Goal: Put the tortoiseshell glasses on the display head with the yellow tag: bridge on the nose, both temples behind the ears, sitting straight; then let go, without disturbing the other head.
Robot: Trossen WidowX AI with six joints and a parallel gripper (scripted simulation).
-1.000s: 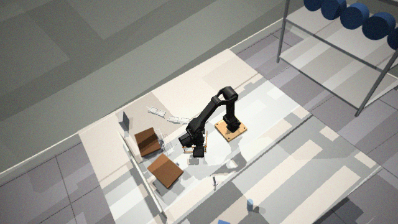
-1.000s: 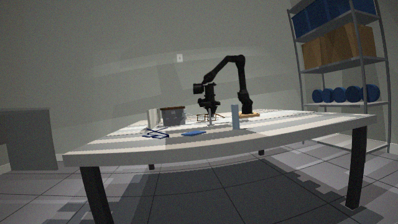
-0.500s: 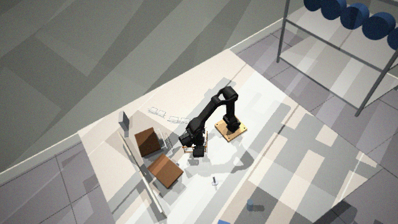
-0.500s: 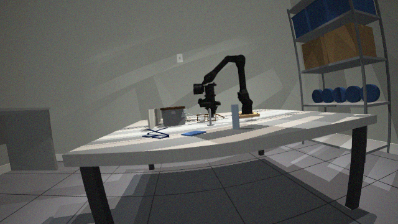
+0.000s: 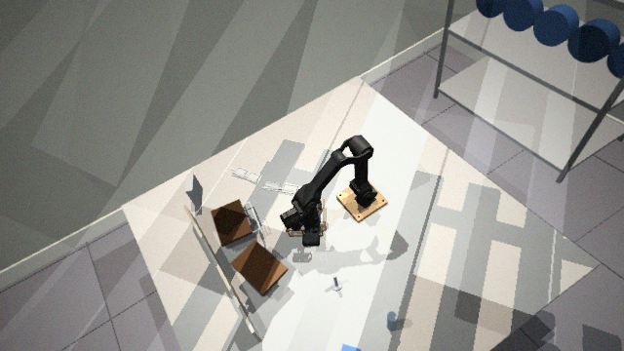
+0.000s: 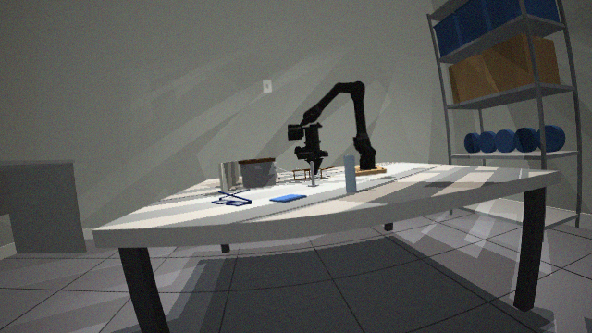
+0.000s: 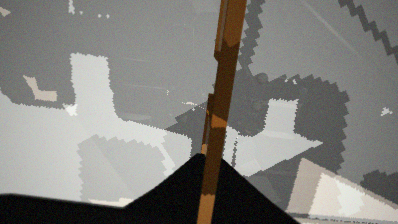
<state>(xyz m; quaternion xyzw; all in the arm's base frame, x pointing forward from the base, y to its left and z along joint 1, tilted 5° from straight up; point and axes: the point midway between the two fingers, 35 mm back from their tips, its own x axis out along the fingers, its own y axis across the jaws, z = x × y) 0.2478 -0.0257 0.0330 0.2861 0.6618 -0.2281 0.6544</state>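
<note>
Now: the thin grey post 7 cm ahead of my gripper tip and 21 cm to the left of it. Also, from my gripper tip: grey panel 25 cm ahead, 51 cm to the right, 4 cm above; then pale blue cylinder 3 cm ahead, 43 cm to the left, 3 cm above; then flat blue card 20 cm ahead, 41 cm to the left, 2 cm below.
</note>
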